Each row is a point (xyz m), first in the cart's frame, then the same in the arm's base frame.
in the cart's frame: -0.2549 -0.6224 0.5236
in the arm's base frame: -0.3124 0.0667 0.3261
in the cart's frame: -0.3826 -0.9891 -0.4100
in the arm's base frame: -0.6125 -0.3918 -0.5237
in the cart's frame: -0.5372 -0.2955 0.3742
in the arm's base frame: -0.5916 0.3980 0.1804
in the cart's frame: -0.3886 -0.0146 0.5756
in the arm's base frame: -0.3937 0.6859 0.3200
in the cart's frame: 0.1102 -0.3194 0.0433
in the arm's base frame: -0.0085 0.2793 -0.2380
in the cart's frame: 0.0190 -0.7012 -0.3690
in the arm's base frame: -0.1906 -0.1377 -0.5802
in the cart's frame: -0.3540 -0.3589 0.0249
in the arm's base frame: -0.4713 0.2790 -0.1815
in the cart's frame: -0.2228 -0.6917 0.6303
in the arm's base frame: -0.2686 0.0075 0.4347
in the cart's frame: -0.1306 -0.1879 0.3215
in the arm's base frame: -0.1921 0.4625 0.0542
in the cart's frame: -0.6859 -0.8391 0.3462
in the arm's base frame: -0.7802 -0.1300 0.2442
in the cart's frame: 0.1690 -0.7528 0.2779
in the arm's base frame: 0.0568 -0.1279 0.0382
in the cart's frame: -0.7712 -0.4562 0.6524
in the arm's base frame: -0.7888 0.2914 0.5087
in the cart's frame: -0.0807 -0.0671 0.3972
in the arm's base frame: -0.1226 0.5863 0.1056
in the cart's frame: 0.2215 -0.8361 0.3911
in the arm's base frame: 0.1208 -0.2020 0.1519
